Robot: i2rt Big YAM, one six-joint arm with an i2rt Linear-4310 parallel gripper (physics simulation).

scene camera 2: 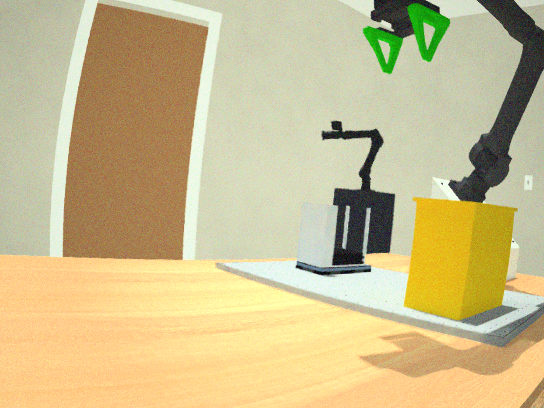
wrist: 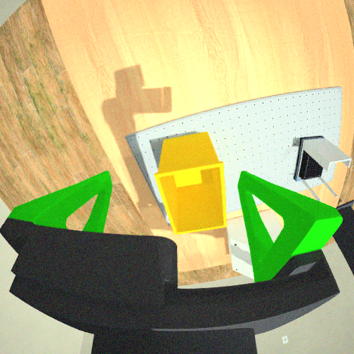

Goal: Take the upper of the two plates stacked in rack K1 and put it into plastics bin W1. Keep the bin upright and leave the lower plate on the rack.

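Frame: origin at the arm's base, x back, y left, z down, level; millimetres.
Seen in the pictures: gripper, fingertip midpoint: [scene camera 2: 405, 67]; arm's base at its link origin: [scene camera 2: 465, 200].
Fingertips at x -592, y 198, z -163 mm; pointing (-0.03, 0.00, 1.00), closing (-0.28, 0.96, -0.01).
Pixels of each thing's top centre, then the offset from my fingertips to it. Level surfaces: height alone.
- rack K1 at its top centre: [scene camera 2: 341, 205] dy -384, dx +277, dz +208 mm
- black plate at its top centre: [scene camera 2: 333, 250] dy -385, dx +267, dz +313 mm
- yellow bin W1 at its top centre: [scene camera 2: 469, 203] dy +14, dx +194, dz +180 mm
- pegboard at its surface level: dz +358 mm
- wooden table at its surface level: dz +373 mm
The rack K1 [scene camera 2: 317, 235] [wrist: 327, 150] has a pale grey side panel, thin upright rods and a dark base on the pegboard. A black plate [scene camera 2: 348, 256] [wrist: 310, 166] with a fine grid shows low between panel and rods. I cannot tell the upper and lower plates apart. The yellow bin W1 [scene camera 2: 440, 255] [wrist: 190, 152] stands upright on the pegboard. Its open top faces my wrist camera, and no plate shows in the part of its inside that I see. My gripper [scene camera 2: 408, 66] [wrist: 174, 177] is open and empty, with green fingers, high above the board.
The pegboard [scene camera 2: 380, 295] [wrist: 260, 125] lies on the wooden table [scene camera 2: 150, 320] [wrist: 200, 60]. A second black arm [scene camera 2: 370, 155] stands behind the rack on a dark block [scene camera 2: 382, 225]. A white box-like object [wrist: 242, 250] lies beside the bin.
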